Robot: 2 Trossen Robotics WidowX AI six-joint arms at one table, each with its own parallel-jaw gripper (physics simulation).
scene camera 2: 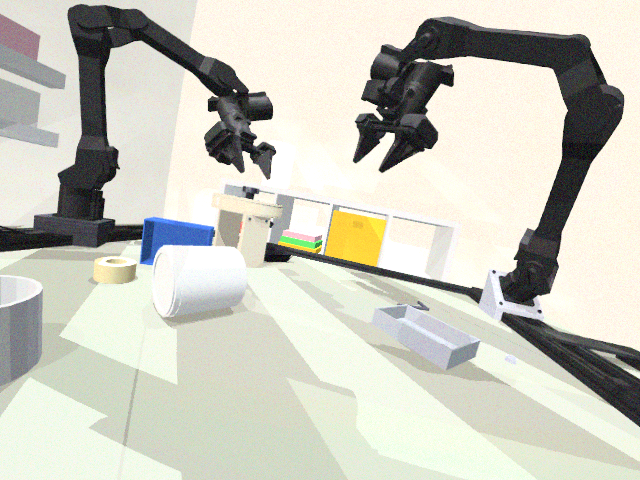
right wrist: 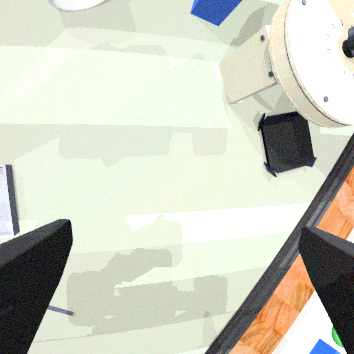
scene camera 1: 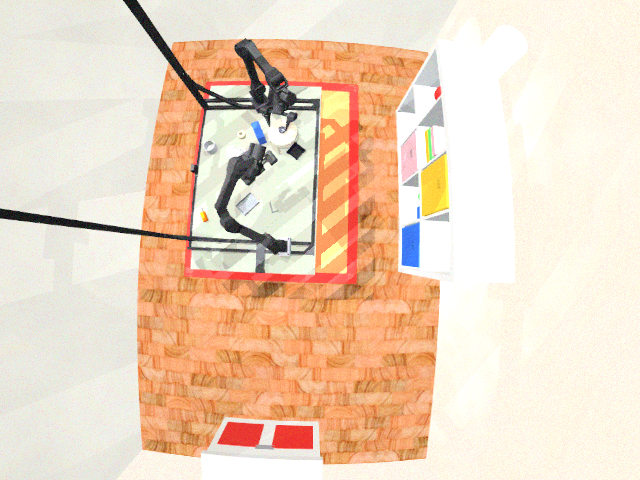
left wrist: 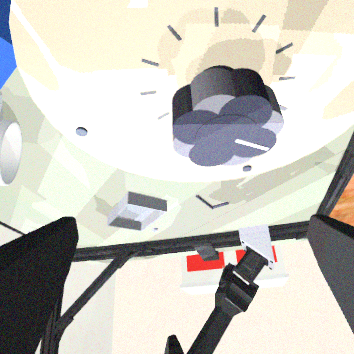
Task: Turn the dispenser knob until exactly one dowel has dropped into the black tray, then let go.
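Seen in the pictures: left gripper, fingertip midpoint: [scene camera 2: 256,176] [scene camera 1: 277,129] [left wrist: 193,226]; right gripper, fingertip midpoint: [scene camera 2: 366,166] [right wrist: 188,234] [left wrist: 195,344]; left arm's base, origin of the base link: [scene camera 2: 79,217] [scene camera 1: 259,99]; right arm's base, origin of the base link: [scene camera 2: 515,291] [scene camera 1: 283,246] [left wrist: 257,255].
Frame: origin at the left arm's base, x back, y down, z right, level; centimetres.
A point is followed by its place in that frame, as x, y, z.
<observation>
The beige round dispenser [scene camera 1: 279,139] {-36.1, -9.8, 5.3} [scene camera 2: 247,206] {-31.5, -8.4, 9.6} [left wrist: 110,100] {-29.9, -9.8, 5.1} [right wrist: 310,55] {-35.2, -9.8, 6.8} stands upright, with a dark lobed knob [scene camera 2: 250,192] {-32.6, -11.4, 3.5} [left wrist: 227,122] {-32.3, -12.7, 1.1} [right wrist: 349,47] {-33.9, -11.5, 3.3} on its top. The knob's white line points to the lower right in the left wrist view. My left gripper [scene camera 2: 255,174] {-33.3, -15.3, 4.0} [left wrist: 193,226] {-33.3, -15.3, 4.0} is open, a little above the knob and apart from it. The black tray [scene camera 1: 296,150] {-40.4, 4.5, -1.9} [scene camera 2: 277,252] {-43.8, 3.5, -4.6} [right wrist: 287,142] {-41.3, 4.5, -2.6} lies at the dispenser's foot; no dowel shows in it in the right wrist view. My right gripper [scene camera 2: 368,166] {-50.1, -20.2, 21.7} [right wrist: 188,234] {-50.1, -20.2, 21.7} is open, high above the table, away from the dispenser.
A blue box [scene camera 1: 258,132] {-21.7, -3.3, 12.3} [scene camera 2: 178,238] {-19.5, 0.0, 9.6} stands beside the dispenser. A white mug [scene camera 2: 204,281] {-24.6, -0.4, 34.9} lies on its side near a tan ring [scene camera 2: 114,273] {-13.3, 3.2, 23.7}. A grey cup [scene camera 1: 209,146] {-7.3, 4.1, 42.1} [scene camera 2: 20,330] {-13.0, 1.2, 42.7}, a grey tray [scene camera 1: 247,204] {-53.2, 4.4, 40.5} [scene camera 2: 413,338] {-49.5, 3.2, 42.2} and an orange bottle [scene camera 1: 203,214] {-44.3, 1.9, 65.6} are elsewhere.
</observation>
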